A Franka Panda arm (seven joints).
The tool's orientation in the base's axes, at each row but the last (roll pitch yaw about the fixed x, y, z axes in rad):
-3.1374 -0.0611 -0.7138
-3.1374 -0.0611 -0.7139
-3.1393 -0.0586 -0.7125
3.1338 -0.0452 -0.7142
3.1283 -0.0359 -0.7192
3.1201 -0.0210 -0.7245
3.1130 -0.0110 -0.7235
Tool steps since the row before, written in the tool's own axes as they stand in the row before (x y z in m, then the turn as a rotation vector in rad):
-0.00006 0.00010 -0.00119 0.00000 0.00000 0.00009
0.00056 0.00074 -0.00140 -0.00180 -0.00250 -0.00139
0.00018 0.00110 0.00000 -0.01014 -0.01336 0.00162
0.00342 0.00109 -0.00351 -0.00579 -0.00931 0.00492
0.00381 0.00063 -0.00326 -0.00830 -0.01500 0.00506
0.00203 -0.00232 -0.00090 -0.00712 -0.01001 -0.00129
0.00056 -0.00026 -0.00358 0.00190 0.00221 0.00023
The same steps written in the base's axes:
-0.00017 0.00001 0.00118 0.00000 0.00000 -0.00009
-0.00013 -0.00087 0.00143 0.00021 0.00312 0.00129
-0.00058 -0.00095 0.00001 0.00115 0.01667 -0.00218
0.00177 -0.00294 0.00367 0.00187 0.01065 -0.00525
0.00239 -0.00287 0.00340 0.00374 0.01657 -0.00555
0.00306 0.00042 0.00089 0.00130 0.01225 0.00092
0.00063 -0.00007 0.00358 -0.00004 -0.00292 -0.00015

